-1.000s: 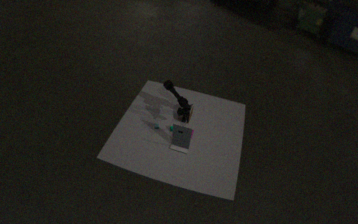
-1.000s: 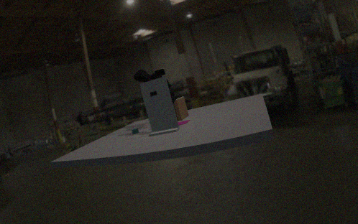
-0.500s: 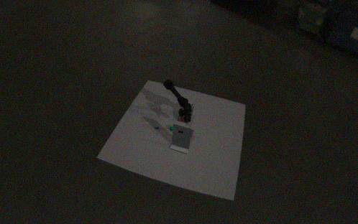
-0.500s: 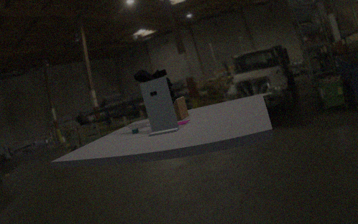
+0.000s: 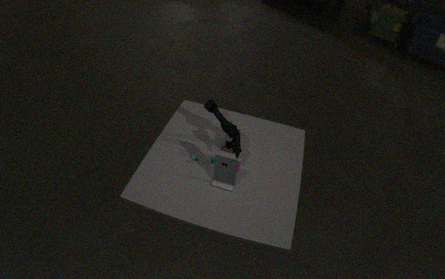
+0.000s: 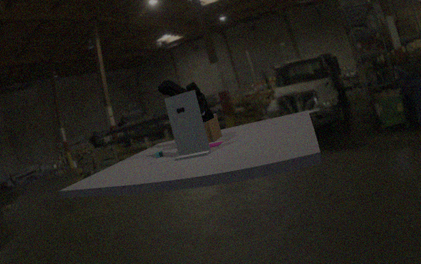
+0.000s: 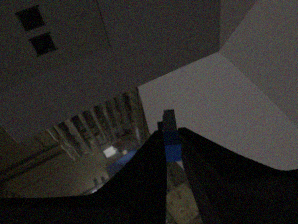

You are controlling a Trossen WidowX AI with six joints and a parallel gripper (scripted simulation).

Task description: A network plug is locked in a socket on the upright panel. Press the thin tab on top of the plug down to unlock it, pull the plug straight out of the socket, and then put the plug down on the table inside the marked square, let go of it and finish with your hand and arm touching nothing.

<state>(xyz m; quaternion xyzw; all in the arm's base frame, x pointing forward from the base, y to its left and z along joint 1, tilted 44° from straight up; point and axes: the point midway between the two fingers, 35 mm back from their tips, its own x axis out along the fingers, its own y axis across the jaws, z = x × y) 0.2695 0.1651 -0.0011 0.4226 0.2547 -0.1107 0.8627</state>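
Right now the marked square is 180 mm below my gripper tip, 70 mm behind it and 40 mm to the right of it. Round my gripper tip: upright panel (140 mm ahead, 50 mm below, 40 mm to the right); plug (right at my gripper tip); teal object (350 mm to the right, 170 mm below).
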